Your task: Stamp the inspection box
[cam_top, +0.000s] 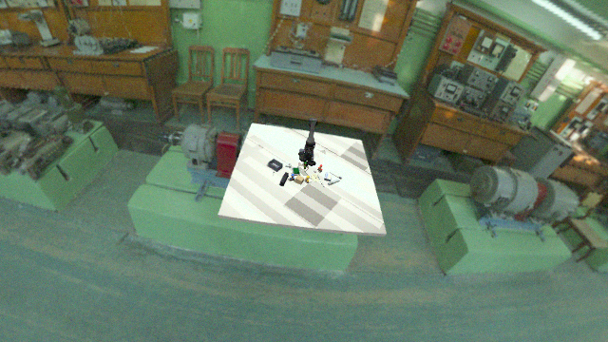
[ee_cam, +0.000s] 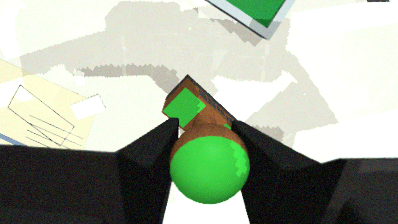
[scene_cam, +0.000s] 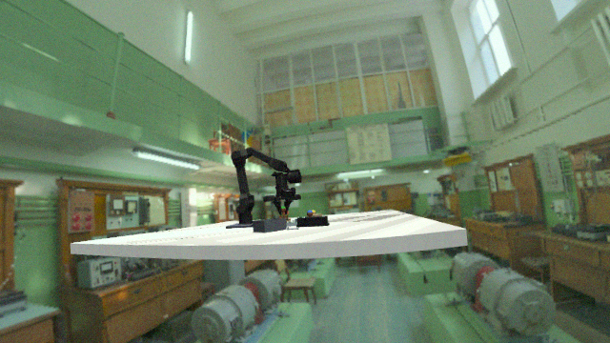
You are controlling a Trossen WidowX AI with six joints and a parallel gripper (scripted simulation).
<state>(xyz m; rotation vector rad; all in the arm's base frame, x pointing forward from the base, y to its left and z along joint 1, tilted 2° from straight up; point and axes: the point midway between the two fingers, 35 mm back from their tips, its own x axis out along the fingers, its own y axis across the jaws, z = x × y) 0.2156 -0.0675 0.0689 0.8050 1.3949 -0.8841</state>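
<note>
My gripper tip is now right at the green stamp. The rest, counted from my gripper tip: green ink pad 8 cm to the right, 5 cm below, 3 cm ahead; then red stamp 15 cm to the left, 3 cm below, 1 cm ahead; then cream card 11 cm ahead, 8 cm to the left, 5 cm below.
</note>
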